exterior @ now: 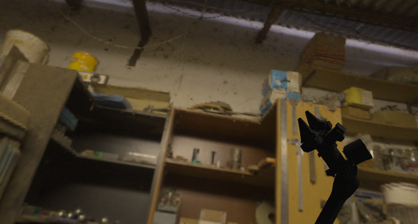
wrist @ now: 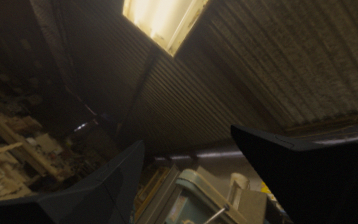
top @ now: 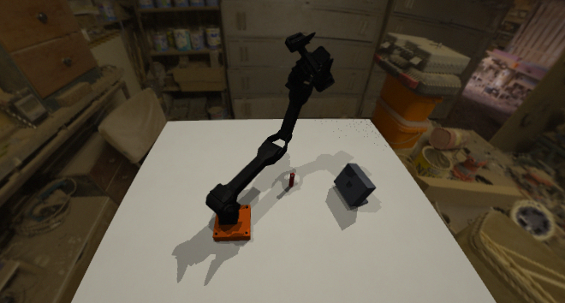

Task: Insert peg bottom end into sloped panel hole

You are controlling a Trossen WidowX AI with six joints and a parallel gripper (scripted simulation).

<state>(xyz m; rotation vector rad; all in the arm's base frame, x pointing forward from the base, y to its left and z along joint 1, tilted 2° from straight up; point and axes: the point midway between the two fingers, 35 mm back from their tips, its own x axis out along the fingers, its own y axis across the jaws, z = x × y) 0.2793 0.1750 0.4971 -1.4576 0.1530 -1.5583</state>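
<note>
Right now my gripper tip is 490 mm above the red peg, 40 mm past it and 30 mm to the left of it. Also, from my gripper tip: dark sloped panel: 480 mm below, 200 mm ahead, 90 mm to the right.
</note>
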